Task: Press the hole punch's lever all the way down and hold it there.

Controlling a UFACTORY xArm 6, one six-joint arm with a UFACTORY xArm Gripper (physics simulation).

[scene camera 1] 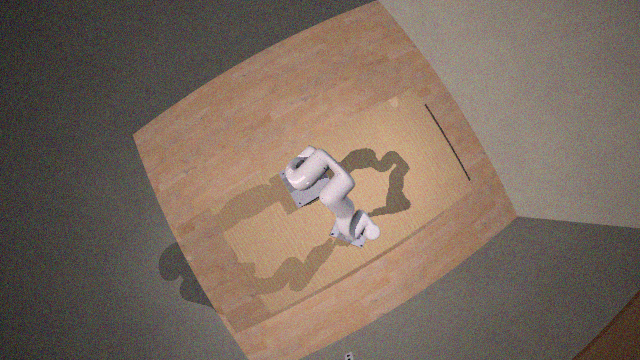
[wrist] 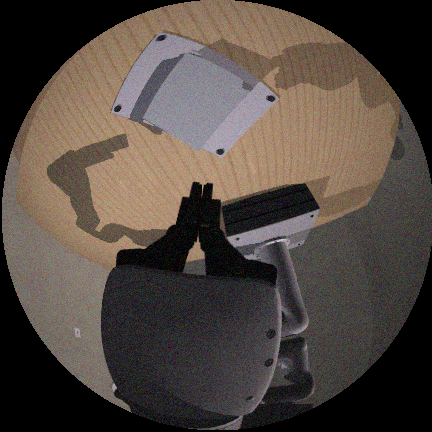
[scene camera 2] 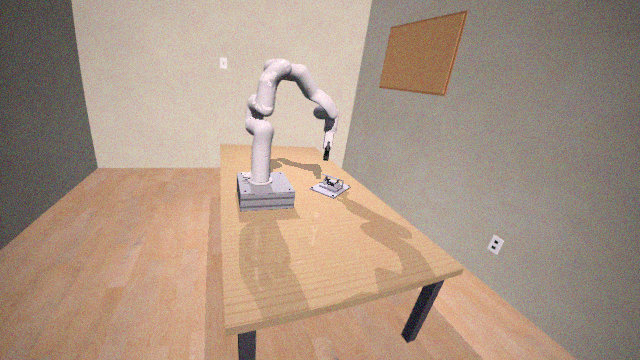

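Where they show: gripper, fingertip midpoint: [wrist: 202, 194] [scene camera 2: 325, 160]; arm's base at its link origin: [wrist: 271, 245] [scene camera 2: 260, 180].
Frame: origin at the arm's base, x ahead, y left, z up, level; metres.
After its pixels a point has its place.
Observation:
The hole punch [scene camera 1: 357, 242] {x 0.540, y 0.148, z -0.085 m} [scene camera 2: 332, 185] [wrist: 239, 121] {x 0.373, y 0.072, z -0.085 m} is light grey, with a flat base plate and dark screws at its corners. Its broad grey lever [wrist: 195, 100] {x 0.441, y 0.135, z -0.014 m} covers the middle of the base in the wrist view. The lever stands over the base, casting a shadow on the plate; its exact angle is too small to tell in scene camera 2. My gripper [scene camera 2: 326, 159] {x 0.382, y 0.145, z 0.085 m} [wrist: 202, 194] {x 0.382, y 0.145, z 0.085 m} is shut and empty, pointing down. Its fingertips are in the air above the punch, clearly apart from the lever. In scene camera 1 the arm hides the fingers and most of the punch.
The arm's grey base block [scene camera 1: 305, 196] {x 0.118, y -0.051, z 0.001 m} [scene camera 2: 266, 197] {x 0.029, y -0.139, z -0.026 m} [wrist: 272, 210] {x 0.152, y 0.009, z -0.034 m} stands beside the punch on the wooden table [scene camera 1: 280, 250] {x 0.393, y -0.358, z -0.093 m} [scene camera 2: 300, 280] {x 0.124, y -0.597, z -0.093 m} [wrist: 150, 165] {x 0.319, y 0.261, z -0.093 m}. Arm shadows fall across the table. A wall runs beyond the table's long edge, with a framed brown board [scene camera 2: 422, 55] on it.

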